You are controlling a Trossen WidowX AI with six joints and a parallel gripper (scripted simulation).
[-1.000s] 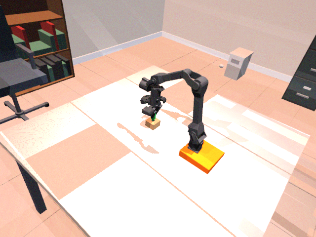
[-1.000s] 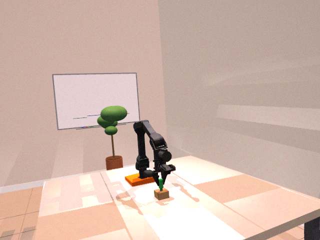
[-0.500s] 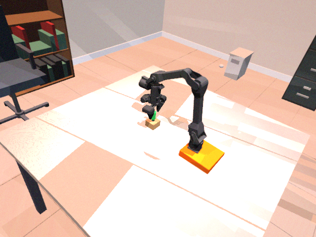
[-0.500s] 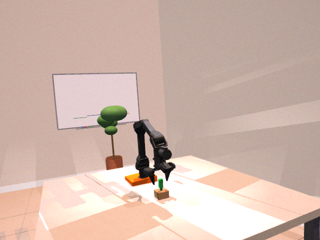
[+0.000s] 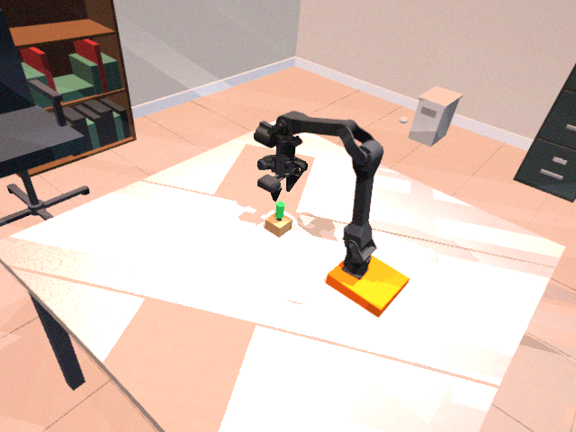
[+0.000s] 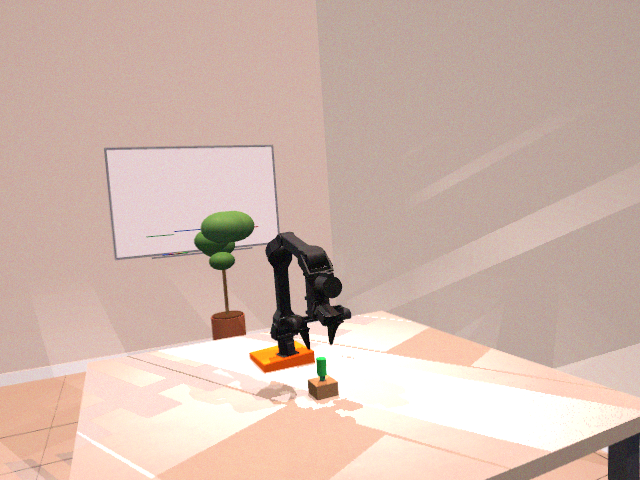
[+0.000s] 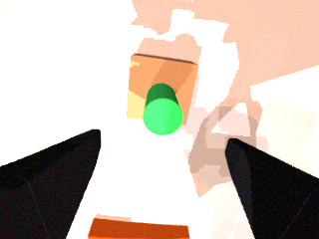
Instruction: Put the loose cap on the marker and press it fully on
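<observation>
The green cap is 60 mm below my gripper tip. The rest, counted from my gripper tip: tan holder block: 120 mm below.
</observation>
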